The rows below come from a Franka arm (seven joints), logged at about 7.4 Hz.
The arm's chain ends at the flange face. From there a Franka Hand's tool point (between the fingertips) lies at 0.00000 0.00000 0.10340 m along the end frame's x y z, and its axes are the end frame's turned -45 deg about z.
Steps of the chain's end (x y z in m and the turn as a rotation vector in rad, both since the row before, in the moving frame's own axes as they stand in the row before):
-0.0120, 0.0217, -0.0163, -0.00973, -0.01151, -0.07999
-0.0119, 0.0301, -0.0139, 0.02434, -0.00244, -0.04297
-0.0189, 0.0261, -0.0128, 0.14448, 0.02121, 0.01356
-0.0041, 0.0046, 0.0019, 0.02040, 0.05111, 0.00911
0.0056, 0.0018, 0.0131, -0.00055, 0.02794, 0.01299
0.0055, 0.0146, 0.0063, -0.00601, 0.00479, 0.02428
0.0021, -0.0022, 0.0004, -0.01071, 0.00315, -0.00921
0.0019, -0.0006, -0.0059, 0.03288, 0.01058, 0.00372
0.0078, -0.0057, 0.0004, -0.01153, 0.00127, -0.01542
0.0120, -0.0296, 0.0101, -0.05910, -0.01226, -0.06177
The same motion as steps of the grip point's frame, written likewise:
-0.0254, 0.0068, -0.0163, 0.00126, -0.01502, -0.07999
-0.0281, 0.0109, -0.0139, 0.01894, 0.01549, -0.04297
-0.0197, -0.0038, -0.0139, 0.08717, 0.11716, 0.01356
-0.0009, 0.0026, 0.0017, -0.02172, 0.05057, 0.00911
0.0047, 0.0073, 0.0131, -0.02015, 0.01937, 0.01299
-0.0065, 0.0150, 0.0063, -0.00764, -0.00086, 0.02428
0.0025, 0.0009, 0.0004, -0.00980, -0.00535, -0.00921
0.0049, -0.0007, -0.0060, 0.01577, 0.03073, 0.00372
0.0088, 0.0024, 0.0004, -0.00905, -0.00725, -0.01542
0.0243, -0.0089, 0.0099, -0.03312, -0.05046, -0.06177

